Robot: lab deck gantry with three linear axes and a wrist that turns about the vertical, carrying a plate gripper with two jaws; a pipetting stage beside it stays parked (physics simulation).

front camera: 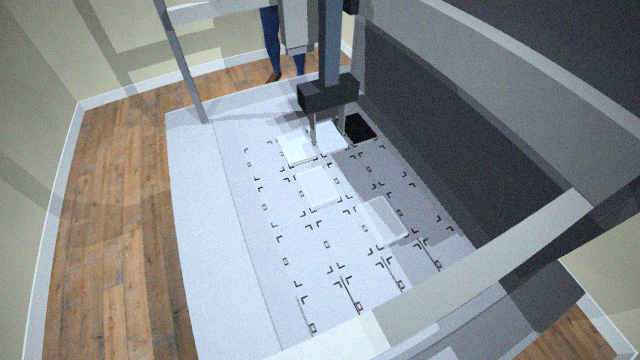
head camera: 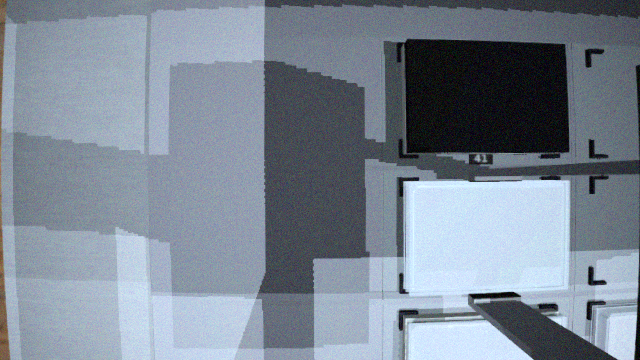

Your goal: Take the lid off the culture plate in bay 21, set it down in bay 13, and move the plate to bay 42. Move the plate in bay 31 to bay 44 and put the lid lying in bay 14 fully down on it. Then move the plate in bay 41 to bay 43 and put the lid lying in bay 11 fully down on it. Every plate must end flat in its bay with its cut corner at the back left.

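Pixels of known places: gripper, fingertip midpoint: (front camera: 327, 136) (head camera: 491, 237); robot's base at its link origin: (front camera: 245, 150).
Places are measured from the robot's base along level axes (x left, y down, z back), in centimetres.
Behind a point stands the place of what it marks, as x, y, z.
Note:
The gripper (front camera: 328, 138) @(25.7, -1.5, -6.4) (head camera: 495, 237) @(25.7, -1.5, -6.4) is down at bay 31, with one jaw along each long side of a white plate (front camera: 332, 139) @(26.5, -1.7, -8.7) (head camera: 485, 225) @(26.6, -1.6, -5.8). The jaws stand close against it and look shut on it; the contact is hard to see. This plate sits flat in bay 31. A black plate (front camera: 360, 128) @(37.3, -1.6, -7.7) (head camera: 485, 95) @(36.4, -1.7, -6.0) lies in bay 41, behind it in the head view. The white culture plate (front camera: 297, 149) @(14.9, -1.6, -8.2) (head camera: 450, 340) @(17.9, -1.7, -3.3) stands in bay 21, partly cut off in the head view. The lids in bays 11 and 14 cannot be made out.
A pale plate (front camera: 318, 186) @(15.2, -1.4, -23.3) (head camera: 625, 332) @(17.4, -1.4, -18.4) lies in bay 22, and a clear one (front camera: 384, 220) @(26.2, -1.4, -39.9) in bay 33. Black corner marks outline the bays. A dark panel (front camera: 450, 135) @(50.0, -14.5, -31.1) runs along the deck's right side in the front view, and a post (front camera: 182, 65) @(-10.3, -22.5, 20.7) stands at the far left.

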